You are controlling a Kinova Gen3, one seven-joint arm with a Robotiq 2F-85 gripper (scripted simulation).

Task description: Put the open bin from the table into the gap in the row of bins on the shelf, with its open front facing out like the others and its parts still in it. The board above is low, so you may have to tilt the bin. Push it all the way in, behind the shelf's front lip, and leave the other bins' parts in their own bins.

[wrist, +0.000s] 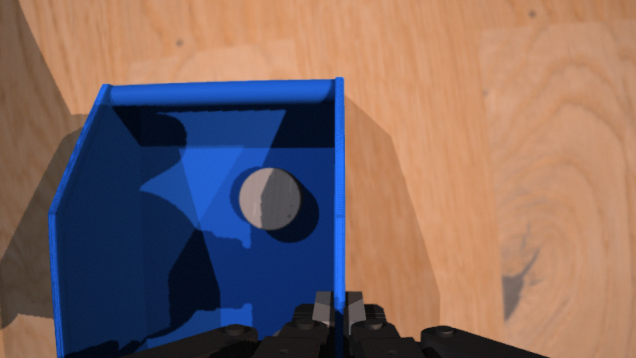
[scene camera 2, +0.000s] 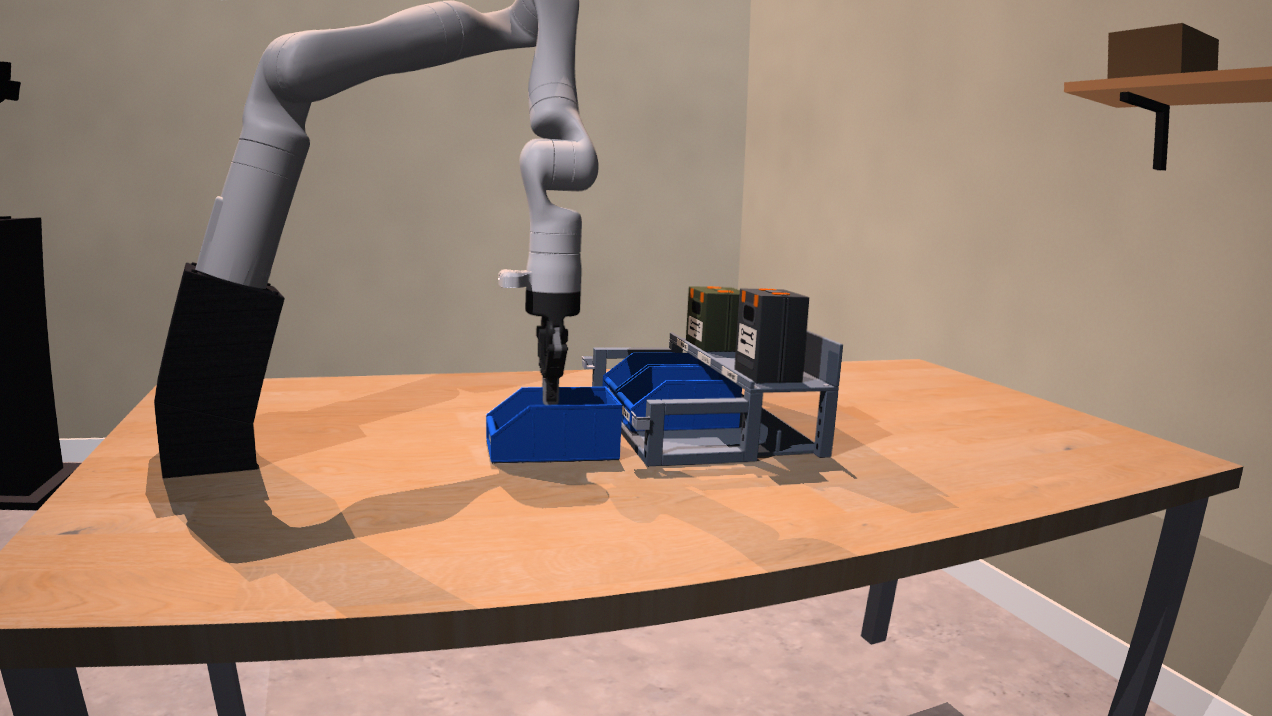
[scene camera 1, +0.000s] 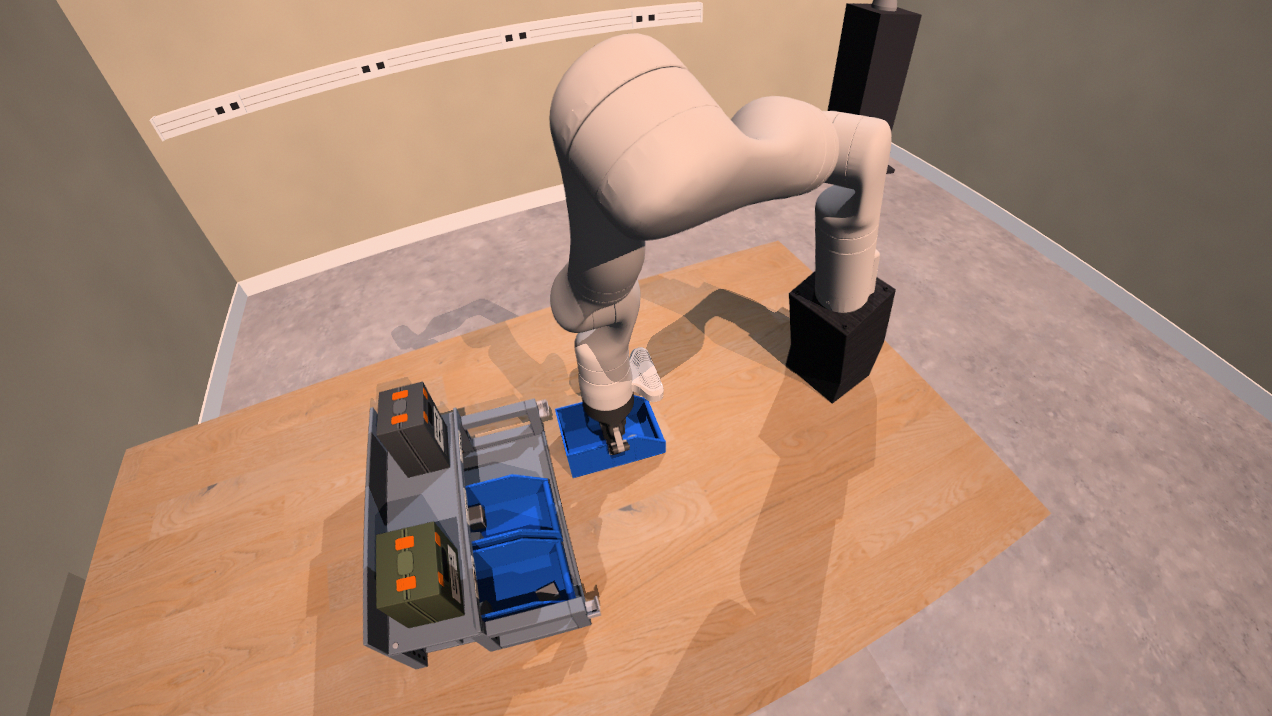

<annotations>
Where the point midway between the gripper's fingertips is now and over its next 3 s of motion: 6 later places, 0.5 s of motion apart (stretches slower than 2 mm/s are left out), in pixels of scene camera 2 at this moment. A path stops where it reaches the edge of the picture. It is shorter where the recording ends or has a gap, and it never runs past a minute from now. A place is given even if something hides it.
The gripper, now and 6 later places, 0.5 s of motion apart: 550,403; 549,383; 550,352; 551,332; 551,329; 551,334; 551,338
</annotations>
